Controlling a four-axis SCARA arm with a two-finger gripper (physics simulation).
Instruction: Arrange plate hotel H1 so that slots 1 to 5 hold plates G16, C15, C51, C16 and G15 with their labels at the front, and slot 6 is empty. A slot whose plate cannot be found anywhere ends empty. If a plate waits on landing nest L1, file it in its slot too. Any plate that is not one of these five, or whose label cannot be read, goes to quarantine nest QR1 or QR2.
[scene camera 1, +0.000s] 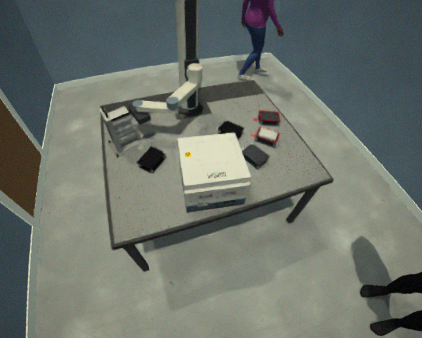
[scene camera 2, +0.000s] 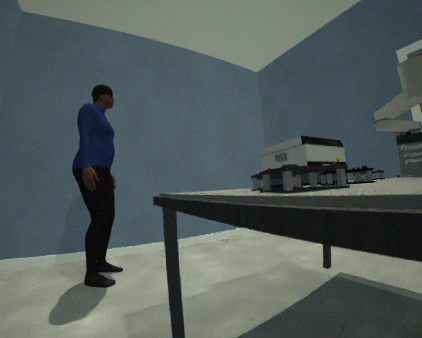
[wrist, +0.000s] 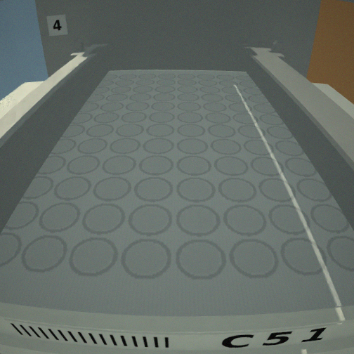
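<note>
Plate hotel H1 (scene camera 1: 113, 136) (scene camera 2: 406, 167) stands at the table's left edge. Plate C51 (wrist: 177, 200) fills the wrist view, level, its label readable at the front. It lies inside the hotel, between and seemingly lower than the slot rails (wrist: 327, 120) under the tag 4 (wrist: 57, 25); its exact slot level is hard to tell. My gripper (scene camera 1: 134, 120) is shut on it; the fingertips are hidden. Labels G16, C15, C16 and G15 cannot be read now. A pale plate (scene camera 1: 268, 134) sits on one red-rimmed nest; the other red-rimmed nest (scene camera 1: 269, 117) looks dark and bare.
A large white instrument (scene camera 1: 212, 160) (scene camera 2: 322, 152) stands at the table's front middle. Black nests (scene camera 1: 151, 158) (scene camera 1: 231, 128) and a grey one (scene camera 1: 256, 155) stand around it. One person (scene camera 1: 256, 30) walks behind the table; another (scene camera 2: 95, 140) stands beyond its end.
</note>
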